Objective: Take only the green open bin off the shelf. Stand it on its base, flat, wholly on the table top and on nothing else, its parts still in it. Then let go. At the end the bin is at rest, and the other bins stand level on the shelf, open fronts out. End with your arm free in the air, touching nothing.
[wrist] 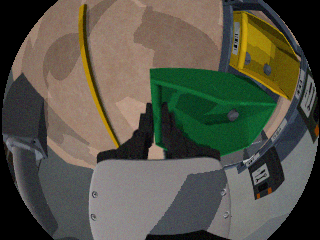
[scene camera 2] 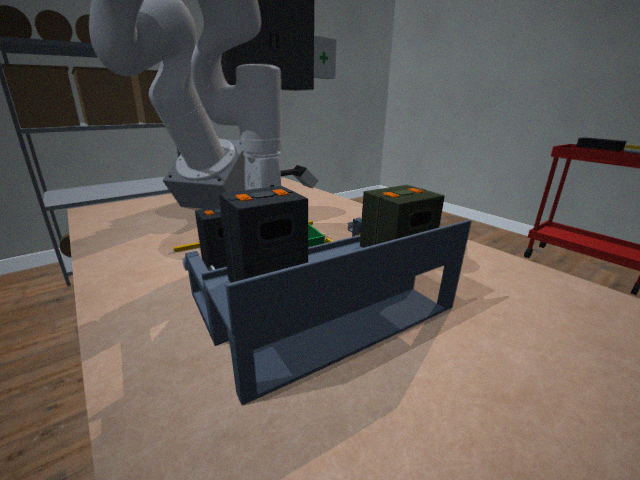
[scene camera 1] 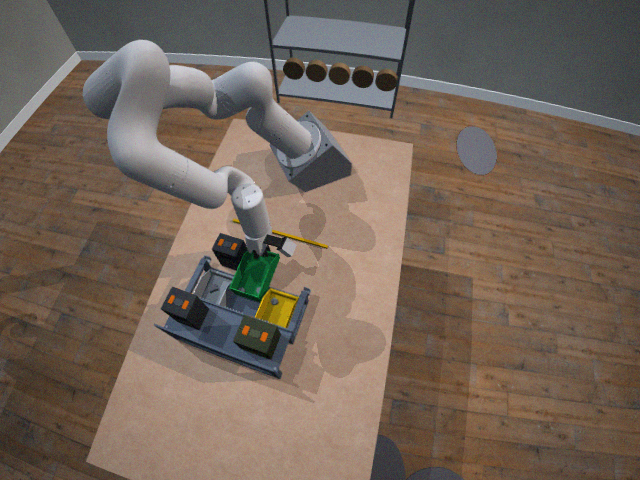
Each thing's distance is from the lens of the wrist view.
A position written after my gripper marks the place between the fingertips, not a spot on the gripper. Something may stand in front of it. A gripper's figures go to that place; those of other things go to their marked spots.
my gripper (wrist: 157, 111): 0.14 m
green open bin (wrist: 205, 122): 0.21 m
